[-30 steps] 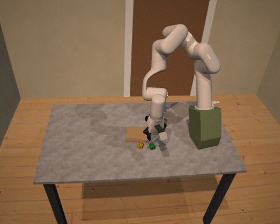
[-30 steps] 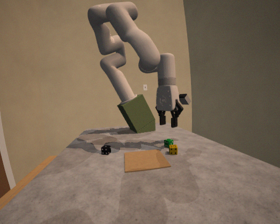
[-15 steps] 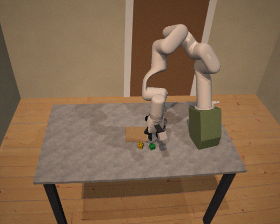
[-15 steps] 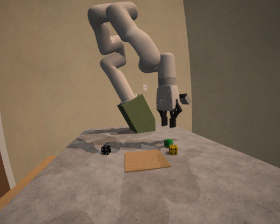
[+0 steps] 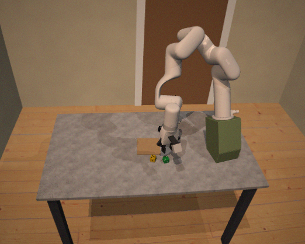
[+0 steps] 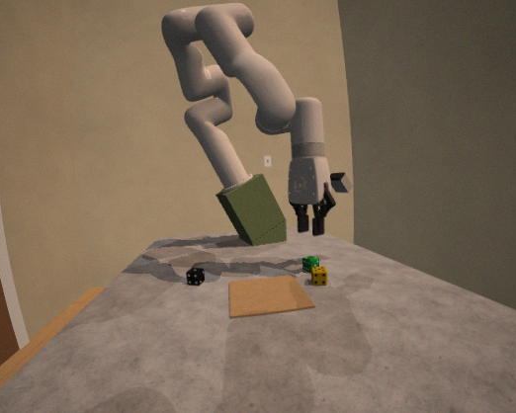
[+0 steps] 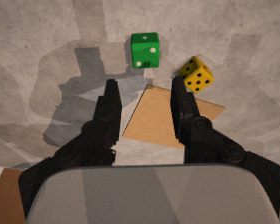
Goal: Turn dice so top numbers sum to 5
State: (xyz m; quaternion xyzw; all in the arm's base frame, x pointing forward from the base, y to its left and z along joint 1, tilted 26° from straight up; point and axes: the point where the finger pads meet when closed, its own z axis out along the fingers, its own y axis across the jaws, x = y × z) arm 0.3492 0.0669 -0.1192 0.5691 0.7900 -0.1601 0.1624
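Right now the green die is 9 cm below my hand. Round my hand: tan mat 8 cm ahead, 13 cm to the right, 11 cm below; then yellow die 7 cm ahead, 2 cm to the right, 9 cm below; then black die 2 cm behind, 27 cm to the right, 9 cm below.
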